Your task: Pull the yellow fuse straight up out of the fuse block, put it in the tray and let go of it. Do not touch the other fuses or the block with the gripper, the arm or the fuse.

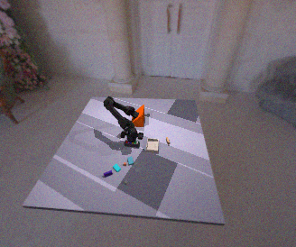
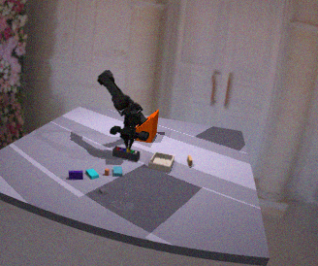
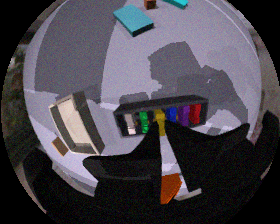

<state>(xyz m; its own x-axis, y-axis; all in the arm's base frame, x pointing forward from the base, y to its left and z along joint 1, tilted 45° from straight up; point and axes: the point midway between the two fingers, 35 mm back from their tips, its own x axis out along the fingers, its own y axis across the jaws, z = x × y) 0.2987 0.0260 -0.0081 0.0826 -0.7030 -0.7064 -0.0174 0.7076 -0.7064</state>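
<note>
Now: the beige tray 1 cm behind my gripper tip, 17 cm to the left of it and 5 cm below it. Round my gripper tip: purple block: 31 cm ahead, 12 cm to the right, 3 cm below; orange cube: 21 cm ahead, 2 cm to the right, 4 cm below; yellow fuse: 1 cm below.
</note>
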